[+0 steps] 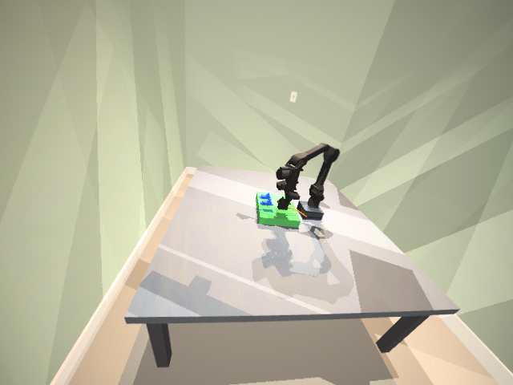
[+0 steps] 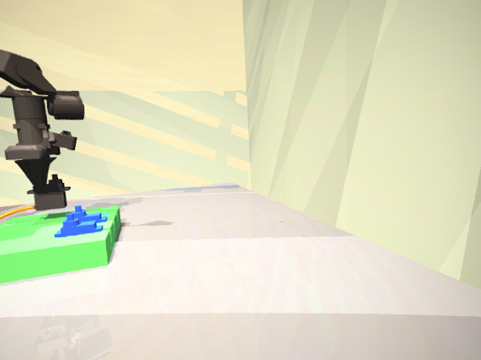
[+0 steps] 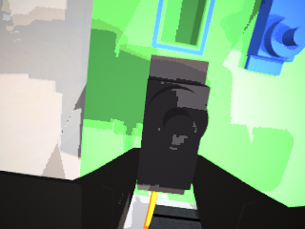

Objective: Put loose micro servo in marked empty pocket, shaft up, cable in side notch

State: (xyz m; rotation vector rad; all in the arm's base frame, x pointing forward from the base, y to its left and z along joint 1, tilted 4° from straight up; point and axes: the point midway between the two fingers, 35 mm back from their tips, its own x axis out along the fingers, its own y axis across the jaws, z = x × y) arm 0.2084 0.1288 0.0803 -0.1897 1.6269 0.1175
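My gripper tip is now 100 mm above the green deck and 80 mm to the left of it.
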